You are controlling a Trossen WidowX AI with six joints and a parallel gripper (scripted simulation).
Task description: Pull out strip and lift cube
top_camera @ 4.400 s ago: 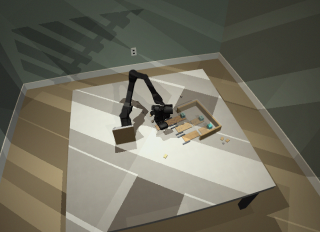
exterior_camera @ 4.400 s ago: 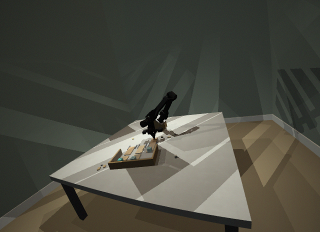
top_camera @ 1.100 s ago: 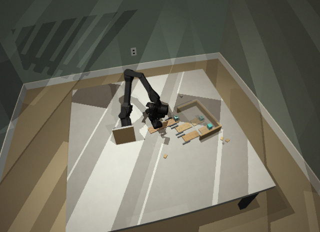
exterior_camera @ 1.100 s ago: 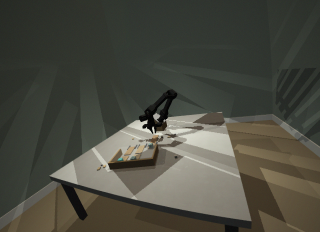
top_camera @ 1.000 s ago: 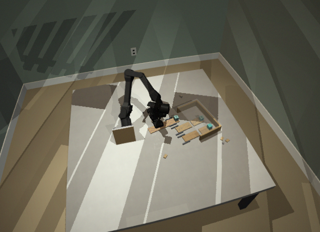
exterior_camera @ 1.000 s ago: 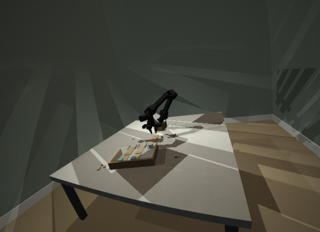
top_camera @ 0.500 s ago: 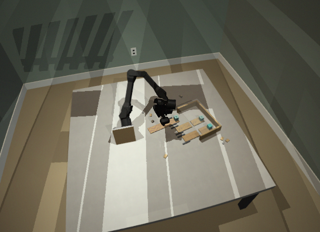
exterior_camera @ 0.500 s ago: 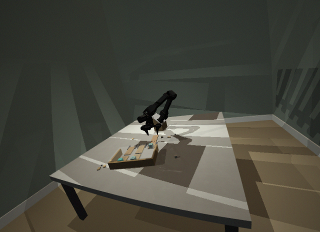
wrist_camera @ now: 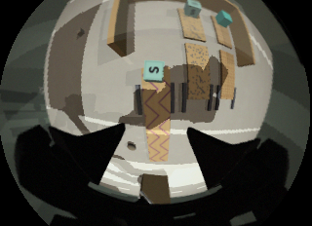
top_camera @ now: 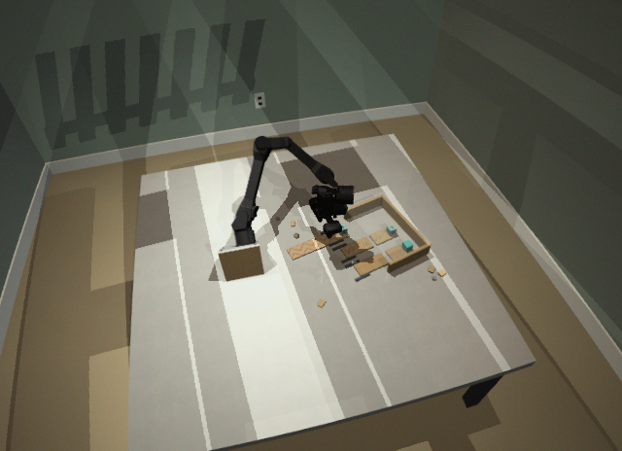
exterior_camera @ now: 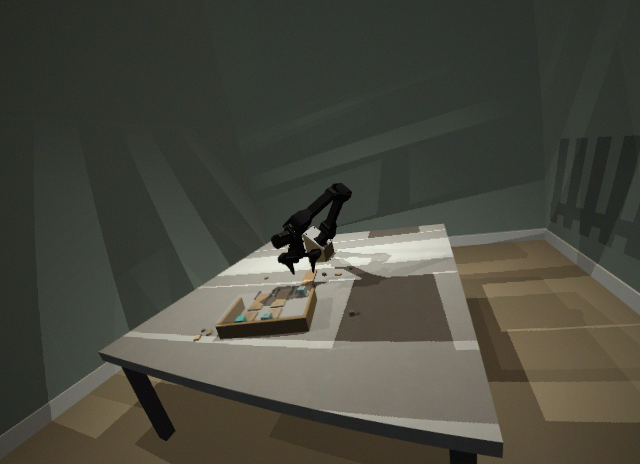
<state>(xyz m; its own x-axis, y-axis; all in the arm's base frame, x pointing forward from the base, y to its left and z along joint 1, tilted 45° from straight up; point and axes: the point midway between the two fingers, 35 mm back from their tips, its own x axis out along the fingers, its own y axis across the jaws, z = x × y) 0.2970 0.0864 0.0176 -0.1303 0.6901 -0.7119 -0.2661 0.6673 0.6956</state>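
Now: the zigzag strip 30 mm behind my gripper tip, 10 mm to the right of it and 60 mm below it.
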